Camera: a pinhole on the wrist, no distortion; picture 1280 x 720 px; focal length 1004.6 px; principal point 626.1 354.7 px. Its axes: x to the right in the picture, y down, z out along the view. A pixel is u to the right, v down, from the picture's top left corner.
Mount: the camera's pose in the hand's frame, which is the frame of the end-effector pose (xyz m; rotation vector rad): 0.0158 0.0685 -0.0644 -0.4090 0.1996 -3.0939
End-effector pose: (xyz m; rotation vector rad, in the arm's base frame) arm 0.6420 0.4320 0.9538 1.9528 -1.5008 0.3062
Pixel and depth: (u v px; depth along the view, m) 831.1 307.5 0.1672
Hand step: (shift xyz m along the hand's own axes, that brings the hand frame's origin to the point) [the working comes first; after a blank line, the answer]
In the camera's frame: 0.0341 -0.0079 0.1672

0.0263 0.0544 0.1055
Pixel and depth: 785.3 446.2 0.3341
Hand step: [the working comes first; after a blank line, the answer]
In the camera's frame: 0.0529 0.0304 0.3341

0.0514 -0.0049 0.2653
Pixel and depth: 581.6 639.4 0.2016
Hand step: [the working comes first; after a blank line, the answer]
In the camera's frame: -0.0089 0.0571 0.2016

0.0766 -0.0130 0.1190
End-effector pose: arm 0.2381 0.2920 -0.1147 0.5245 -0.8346 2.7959
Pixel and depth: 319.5 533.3 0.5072
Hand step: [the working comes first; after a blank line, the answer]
In the camera's frame: -0.1548 0.0902 0.5072

0.2968 -0.0792 0.3698
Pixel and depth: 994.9 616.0 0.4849
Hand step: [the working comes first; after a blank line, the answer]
In the camera's frame: 0.1780 0.1261 0.4849

-0.0305 -0.1224 0.4297
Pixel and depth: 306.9 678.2 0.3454
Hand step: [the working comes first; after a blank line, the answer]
In the camera's frame: -0.1097 0.1112 0.3454

0.2112 -0.0814 0.2238
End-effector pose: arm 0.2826 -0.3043 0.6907 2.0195 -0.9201 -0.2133
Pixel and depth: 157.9 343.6 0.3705
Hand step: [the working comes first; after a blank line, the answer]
In the camera's frame: -0.1727 -0.0041 0.3705

0.2788 0.0318 0.2464
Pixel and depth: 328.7 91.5 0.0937
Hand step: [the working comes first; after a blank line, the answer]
In the camera's frame: -0.0277 -0.0245 0.0937

0.0670 0.0820 0.0213
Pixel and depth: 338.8 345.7 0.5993
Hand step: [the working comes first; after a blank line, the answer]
In the camera's frame: -0.1714 -0.0054 0.5993

0.3370 0.0046 0.4660
